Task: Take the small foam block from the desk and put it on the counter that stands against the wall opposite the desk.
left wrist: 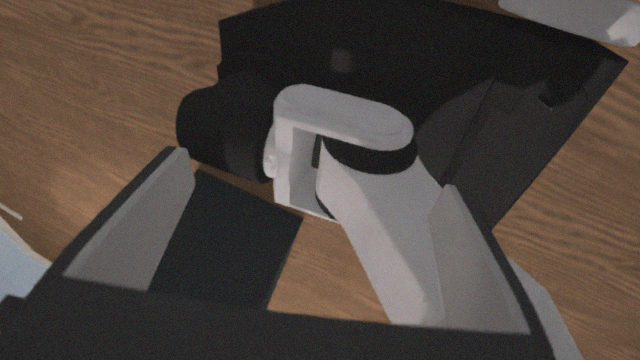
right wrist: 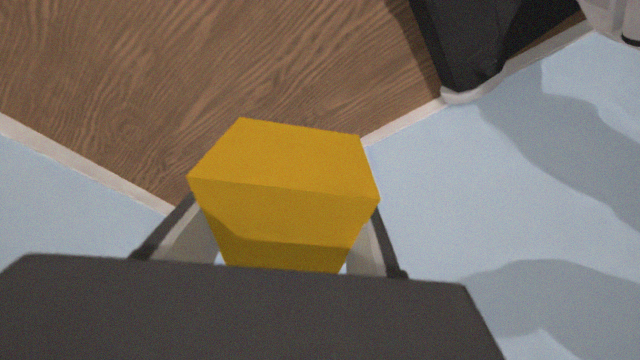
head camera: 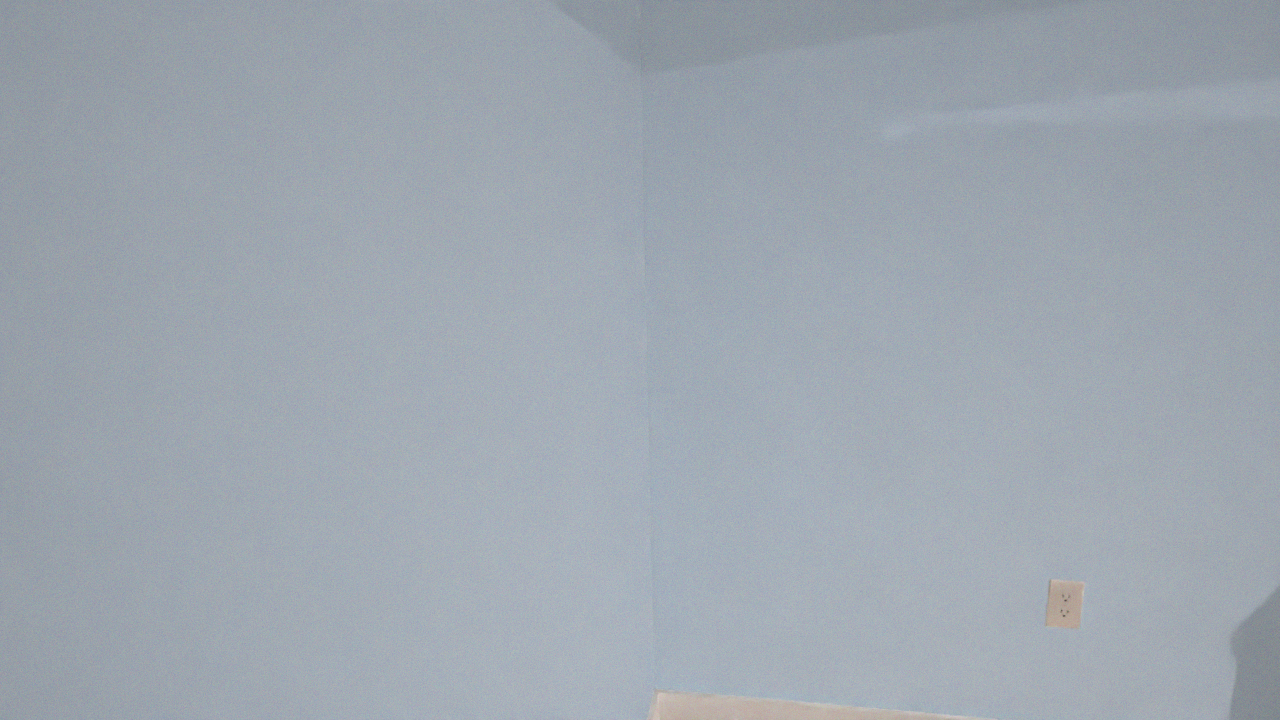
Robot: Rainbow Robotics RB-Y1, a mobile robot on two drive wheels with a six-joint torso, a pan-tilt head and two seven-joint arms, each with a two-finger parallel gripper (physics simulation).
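Frame: origin at the robot's base, x ahead, y left, z up, level; centimetres.
Where they show: left gripper, between the fingertips: point(left wrist: 315, 183); right gripper, between the fingertips: point(right wrist: 296, 175).
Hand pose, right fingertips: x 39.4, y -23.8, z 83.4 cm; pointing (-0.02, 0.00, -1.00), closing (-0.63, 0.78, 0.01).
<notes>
Each offset is from my right fingertips to the top centre of the thing. Level surfaces: height alone.
The small foam block {dz +3.9, dx +1.4, dy +1.1 cm} point(right wrist: 285, 160) is yellow and sits between the fingers of my right gripper point(right wrist: 296, 175) in the right wrist view. That gripper is shut on it and holds it above the floor, near the walls. The block hides parts of the fingers. My left gripper point(left wrist: 315, 183) is open in the left wrist view, with its fingers wide apart and no object gripped. The desk cannot be made out in these views, and the counter does not show in the head view.
Two pale blue walls point(head camera: 313, 358) point(head camera: 850, 358) meet in a corner ahead, with an outlet {dz -37.7, dx +142.6, dy -69.0 cm} point(head camera: 1064, 604) low on the right one. White baseboard point(right wrist: 85, 167) edges the wood floor {dz -83.4 cm} point(right wrist: 225, 65). A dark flat panel point(left wrist: 225, 240) shows beyond the left fingers, near my black base point(left wrist: 390, 45).
</notes>
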